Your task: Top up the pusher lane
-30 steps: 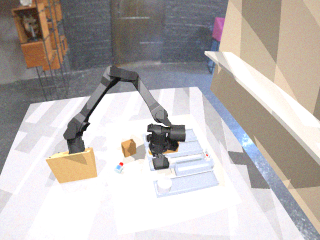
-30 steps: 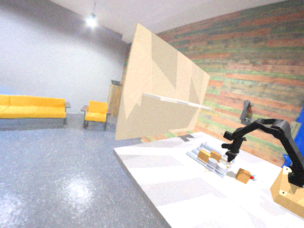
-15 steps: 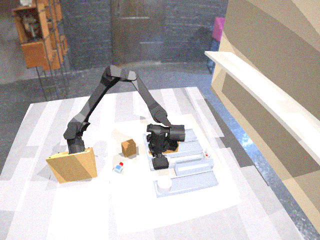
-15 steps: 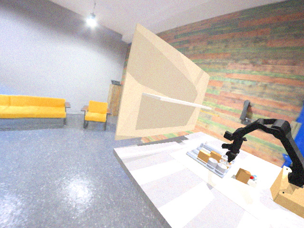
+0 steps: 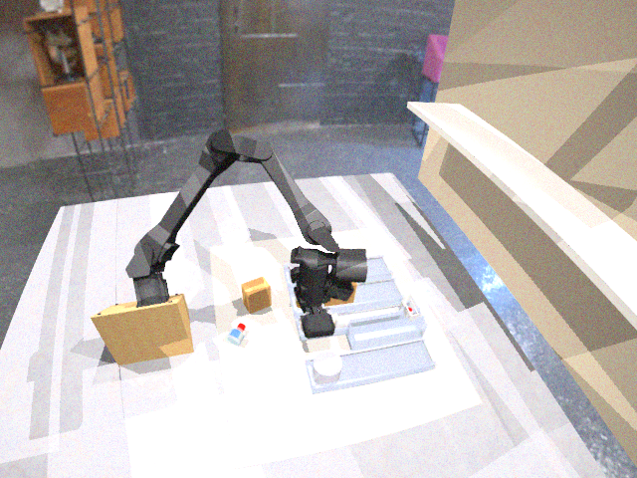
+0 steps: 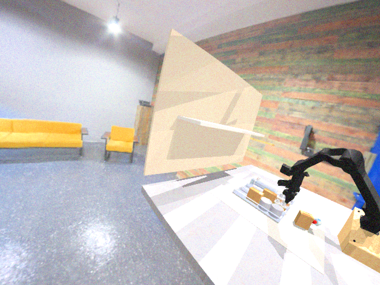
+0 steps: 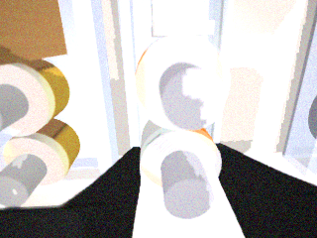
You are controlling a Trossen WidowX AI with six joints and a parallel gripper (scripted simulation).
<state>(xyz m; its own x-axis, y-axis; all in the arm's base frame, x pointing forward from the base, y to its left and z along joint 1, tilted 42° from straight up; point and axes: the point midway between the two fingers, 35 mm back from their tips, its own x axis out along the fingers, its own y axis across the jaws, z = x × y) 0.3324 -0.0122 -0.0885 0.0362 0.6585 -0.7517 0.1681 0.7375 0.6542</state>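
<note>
Right now my gripper tip is 12 cm to the right of the orange box, 9 cm past it and 1 cm below it. The rest, counted from my gripper tip: red mark (22 cm ahead, 7 cm to the right, 4 cm above).
</note>
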